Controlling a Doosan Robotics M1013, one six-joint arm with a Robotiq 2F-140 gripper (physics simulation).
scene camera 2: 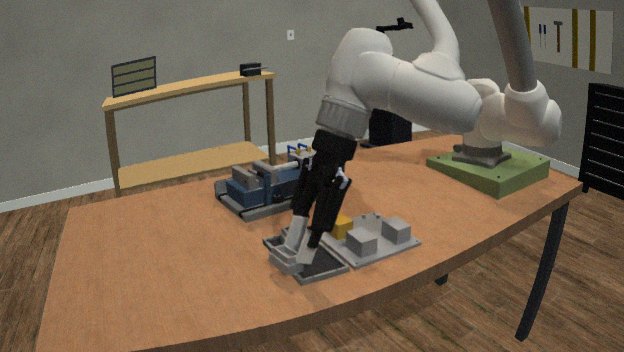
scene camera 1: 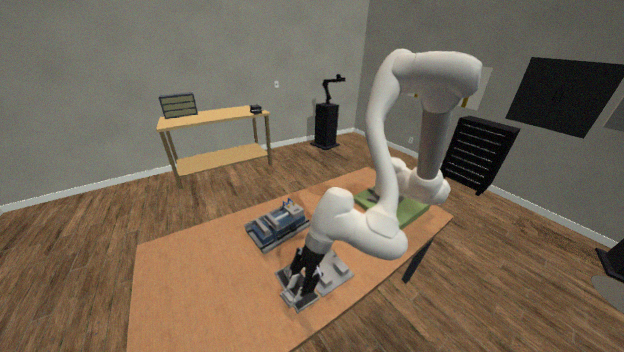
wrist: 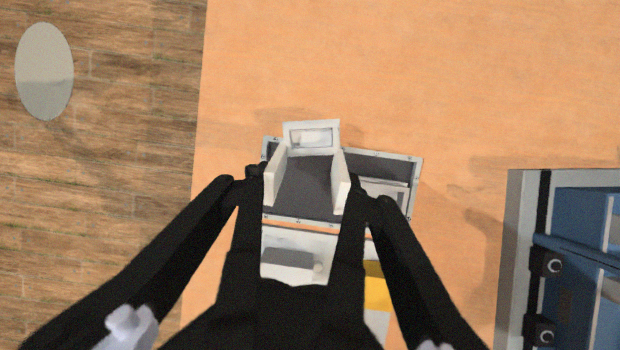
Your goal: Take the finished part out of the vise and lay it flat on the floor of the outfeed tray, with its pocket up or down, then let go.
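Frame: origin at the arm's base, x right, y ahead, z up, level; millimetres.
Seen in the pictures: gripper, between the fingertips: point(scene camera 2: 296, 256) point(scene camera 1: 293, 293) point(wrist: 310, 158); arm's base, origin of its link: point(scene camera 2: 482, 158).
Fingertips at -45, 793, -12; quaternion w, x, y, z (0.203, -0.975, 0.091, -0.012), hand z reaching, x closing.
Offsets run from my fingertips to a thing's top centre, as dx, dy, dz.
The grey part {+3, +21, +20} point(scene camera 1: 288, 299) point(scene camera 2: 284, 261) point(wrist: 311, 136) is between the pale fingertips of my gripper point(scene camera 2: 296, 254) point(wrist: 310, 158), which is shut on it. Its rectangular pocket faces up towards the wrist camera. The part overlaps one long wall of the outfeed tray point(scene camera 1: 314, 303) point(scene camera 2: 325, 276) point(wrist: 417, 185) in the views; whether it touches the wall is hard to tell. The tray has a dark floor and low grey walls. Another light grey piece {+74, -46, +10} point(wrist: 384, 192) with a slot lies at one end of the tray. The blue and grey vise {+333, -178, +68} point(scene camera 1: 277, 224) point(scene camera 2: 285, 189) point(wrist: 570, 260) stands apart from the gripper.
A grey plate {+3, -180, -22} point(scene camera 1: 327, 287) point(scene camera 2: 377, 253) stands beside the tray and bears two grey blocks {-35, -132, +13} point(scene camera 2: 361, 241) {-50, -219, +13} point(scene camera 2: 396, 230) and a yellow block {+55, -148, +13} point(scene camera 2: 342, 226) point(wrist: 377, 294). The arm's green base point(scene camera 1: 416, 215) point(scene camera 2: 522, 175) is at the table's far end. A table edge point(scene camera 2: 400, 280) runs near the tray.
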